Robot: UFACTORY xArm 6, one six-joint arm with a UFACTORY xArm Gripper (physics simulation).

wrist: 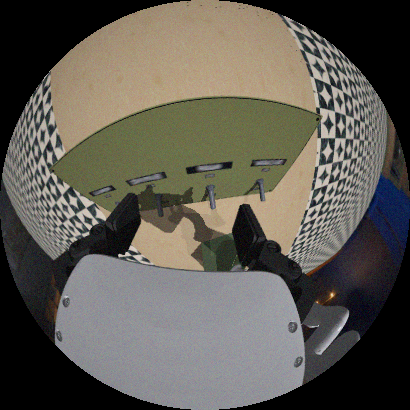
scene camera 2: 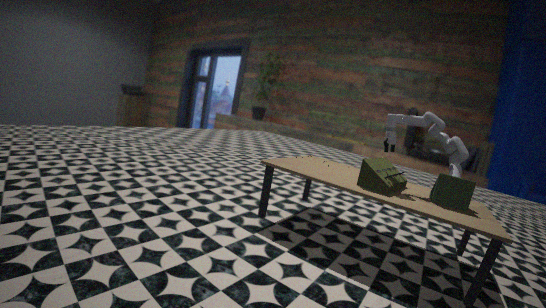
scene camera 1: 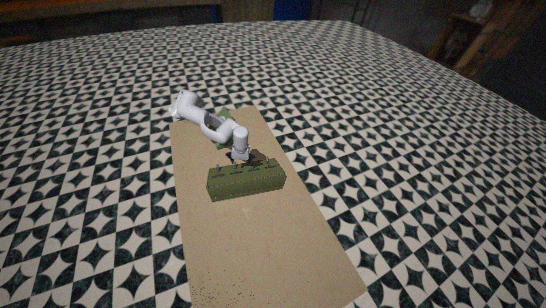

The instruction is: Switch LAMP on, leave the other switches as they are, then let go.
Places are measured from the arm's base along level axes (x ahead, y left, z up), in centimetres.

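Where they show: gripper, fingertip midpoint: (wrist: pixel 186 212) (scene camera 2: pixel 389 152) (scene camera 1: pixel 240 162); arm's base at its link origin: (scene camera 2: pixel 454 186) (scene camera 1: pixel 221 123).
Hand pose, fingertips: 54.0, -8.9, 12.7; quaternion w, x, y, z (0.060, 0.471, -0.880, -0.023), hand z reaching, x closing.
Things, the pixels of their centre, and the offset from my fingertips, as dx, dy, dz. Level surfaces: height alone.
- olive-green switch box at the middle of its body: (wrist: pixel 177 155) (scene camera 1: pixel 245 177) (scene camera 2: pixel 383 177) -0.1, +2.8, -19.9
- right-hand lever at the middle of its body: (wrist: pixel 261 191) -14.9, -11.1, -15.2
- middle lever at the middle of its body: (wrist: pixel 211 198) -10.8, +0.2, -15.2
- shadowed lever at the middle of its body: (wrist: pixel 159 206) -6.8, +11.5, -15.2
- tan table at its surface level: dz -26.7
The olive-green switch box (scene camera 1: pixel 247 184) (scene camera 2: pixel 374 176) (wrist: pixel 200 130) has a sloped face with a row of grey levers and a dark label plate by each. In the wrist view, a right-hand lever (wrist: pixel 261 190), a middle lever (wrist: pixel 211 196) and a shadowed lever (wrist: pixel 159 205) show; the leftmost is mostly hidden by a finger. The label text is too blurred to read, so which switch is LAMP cannot be told, nor can the on or off positions. My gripper (scene camera 2: pixel 389 148) (wrist: pixel 186 212) is open and empty, above the box's lever side and apart from it.
The tan table (scene camera 1: pixel 250 240) (scene camera 2: pixel 320 169) (wrist: pixel 175 50) carries the box. A darker green block (scene camera 1: pixel 224 114) (scene camera 2: pixel 452 192) (wrist: pixel 220 250) stands on the table behind the box, near the arm's base. The arm's shadow falls across the box and table.
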